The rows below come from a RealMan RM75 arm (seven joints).
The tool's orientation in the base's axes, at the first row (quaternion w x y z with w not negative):
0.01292 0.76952 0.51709 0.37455
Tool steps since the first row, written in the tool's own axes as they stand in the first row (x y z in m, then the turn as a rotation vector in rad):
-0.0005 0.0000 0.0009 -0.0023 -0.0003 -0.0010
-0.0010 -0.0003 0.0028 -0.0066 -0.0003 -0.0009
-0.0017 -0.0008 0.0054 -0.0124 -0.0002 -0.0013
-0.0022 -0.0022 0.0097 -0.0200 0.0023 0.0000
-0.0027 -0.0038 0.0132 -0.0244 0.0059 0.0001
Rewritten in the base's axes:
0.0004 -0.0001 -0.0009 -0.0013 -0.0021 -0.0007
0.0012 0.0004 -0.0027 -0.0020 -0.0055 -0.0032
0.0022 0.0010 -0.0052 -0.0032 -0.0104 -0.0061
0.0036 0.0028 -0.0091 -0.0019 -0.0172 -0.0103
0.0043 0.0044 -0.0126 0.0002 -0.0224 -0.0114

